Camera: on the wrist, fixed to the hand. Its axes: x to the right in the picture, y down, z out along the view.
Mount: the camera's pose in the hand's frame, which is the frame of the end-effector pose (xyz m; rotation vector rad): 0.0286 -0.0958 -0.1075 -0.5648 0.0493 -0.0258
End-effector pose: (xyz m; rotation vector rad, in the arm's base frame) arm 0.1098 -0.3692 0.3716 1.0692 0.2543 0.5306
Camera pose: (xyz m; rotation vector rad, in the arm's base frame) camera 0.1137 -0.3076 0.2384 0.5044 0.1467 0.5622
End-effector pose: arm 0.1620 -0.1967 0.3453 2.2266 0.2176 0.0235
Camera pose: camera 0.1659 -0.0503 0.3349 1.6617 0.2333 0.1121
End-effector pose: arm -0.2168 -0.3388 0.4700 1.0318 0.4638 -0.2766
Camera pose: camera -0.2589 -0.2923 0.3373 0.4821 0.5593 -0.1293
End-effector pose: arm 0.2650 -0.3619 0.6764 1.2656 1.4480 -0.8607
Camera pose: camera 0.1489 -0.2724 0.6679 0.8444 1.6012 -0.3893
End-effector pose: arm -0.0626 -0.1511 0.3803 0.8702 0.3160 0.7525
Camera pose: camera -0.0556 -0.1089 0.2399 0.3143 0.1433 0.7860
